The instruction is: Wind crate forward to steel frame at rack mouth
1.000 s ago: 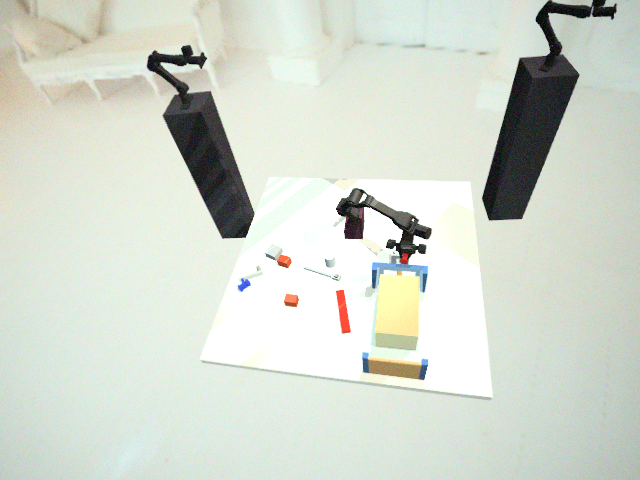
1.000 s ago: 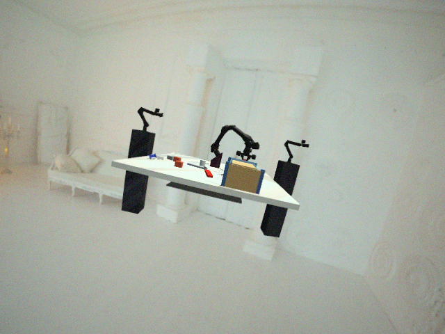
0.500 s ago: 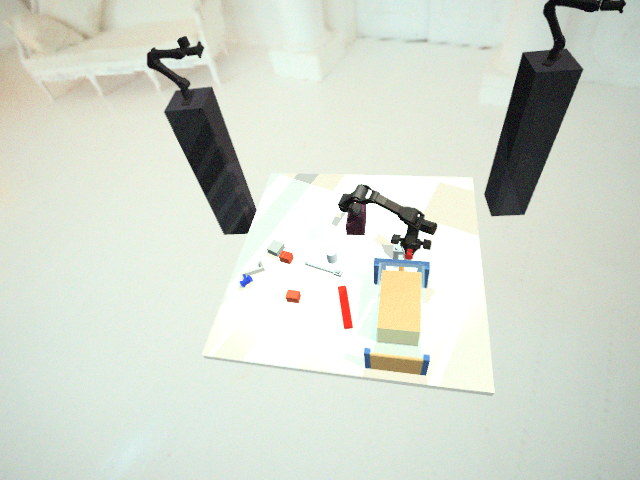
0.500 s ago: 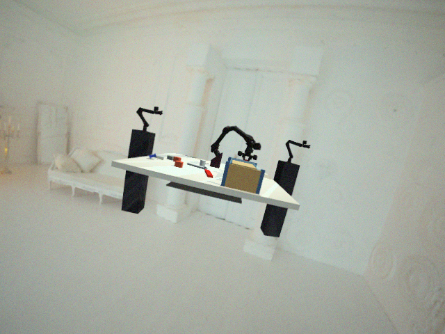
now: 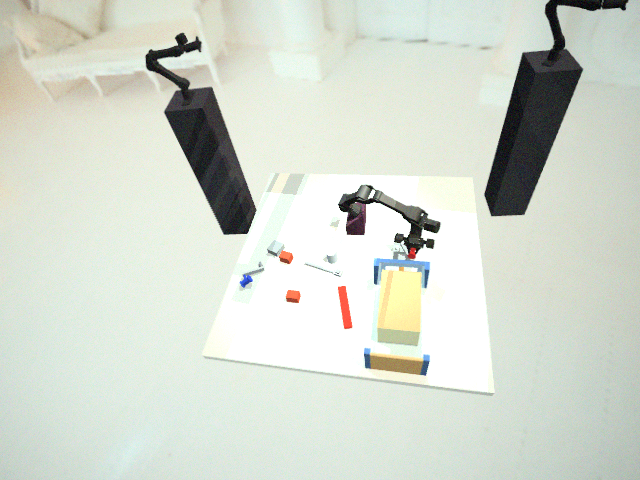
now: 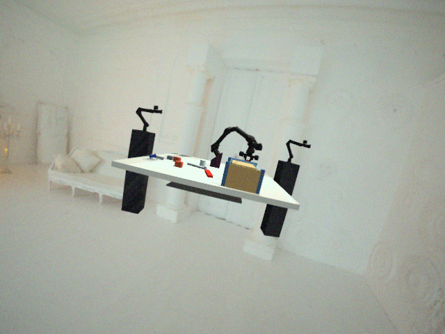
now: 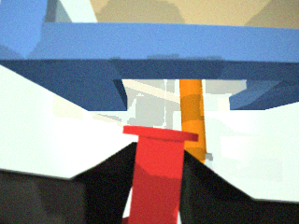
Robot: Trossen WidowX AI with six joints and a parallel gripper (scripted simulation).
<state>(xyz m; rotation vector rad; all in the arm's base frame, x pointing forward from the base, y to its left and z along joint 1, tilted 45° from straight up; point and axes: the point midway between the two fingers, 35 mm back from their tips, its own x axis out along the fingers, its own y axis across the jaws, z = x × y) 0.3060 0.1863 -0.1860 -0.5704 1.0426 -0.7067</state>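
My gripper tip is 50 mm past the red-knobbed winch handle, 30 mm above it and 10 mm to the left of it. The rest, counted from my gripper tip: red grip 20 mm behind; hand winch 130 mm behind, 100 mm below, 40 mm to the right; blue steel frame 50 mm to the right, 50 mm ahead, 20 mm below.
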